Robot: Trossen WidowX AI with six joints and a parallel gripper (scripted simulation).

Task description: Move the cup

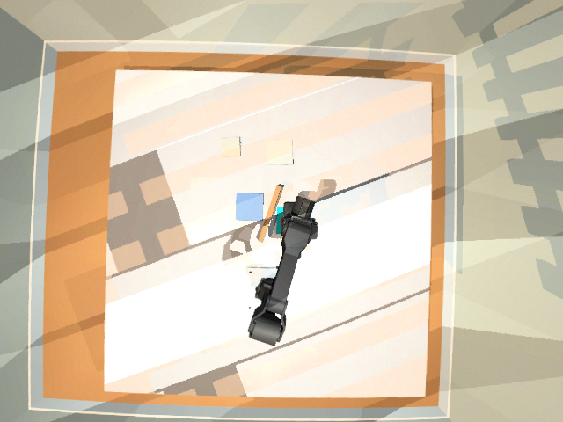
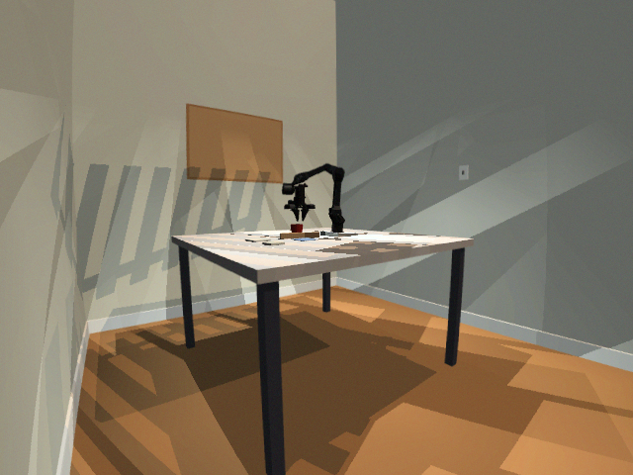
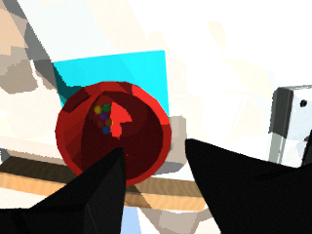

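My gripper tip is now 50 mm above the cup and 30 mm short of it. Also, from my gripper tip: wooden bar (80 mm to the left, 80 mm below, 50 mm ahead); cyan pad (100 mm below, 30 mm ahead); blue pad (160 mm to the left, 100 mm below, 70 mm ahead).
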